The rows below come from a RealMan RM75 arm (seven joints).
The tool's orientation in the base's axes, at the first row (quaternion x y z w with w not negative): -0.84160, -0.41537, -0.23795, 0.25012
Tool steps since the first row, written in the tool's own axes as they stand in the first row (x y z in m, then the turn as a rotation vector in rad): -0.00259, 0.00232, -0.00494, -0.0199, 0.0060, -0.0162; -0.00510, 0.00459, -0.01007, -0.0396, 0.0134, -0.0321; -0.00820, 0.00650, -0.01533, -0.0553, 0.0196, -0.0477; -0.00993, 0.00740, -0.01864, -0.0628, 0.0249, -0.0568; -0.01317, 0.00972, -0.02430, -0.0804, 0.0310, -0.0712; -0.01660, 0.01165, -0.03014, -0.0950, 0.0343, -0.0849; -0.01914, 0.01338, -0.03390, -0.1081, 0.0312, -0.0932
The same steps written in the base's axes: -0.00046, -0.00579, 0.00167, -0.0090, -0.0247, -0.0011; -0.00095, -0.01162, 0.00354, -0.0167, -0.0499, -0.0026; -0.00208, -0.01769, 0.00524, -0.0231, -0.0720, -0.0017; -0.00292, -0.02121, 0.00650, -0.0246, -0.0848, -0.0005; -0.00386, -0.02782, 0.00833, -0.0319, -0.1071, -0.0016; -0.00527, -0.03445, 0.01026, -0.0398, -0.1258, -0.0008; -0.00595, -0.03917, 0.01119, -0.0510, -0.1369, -0.0017
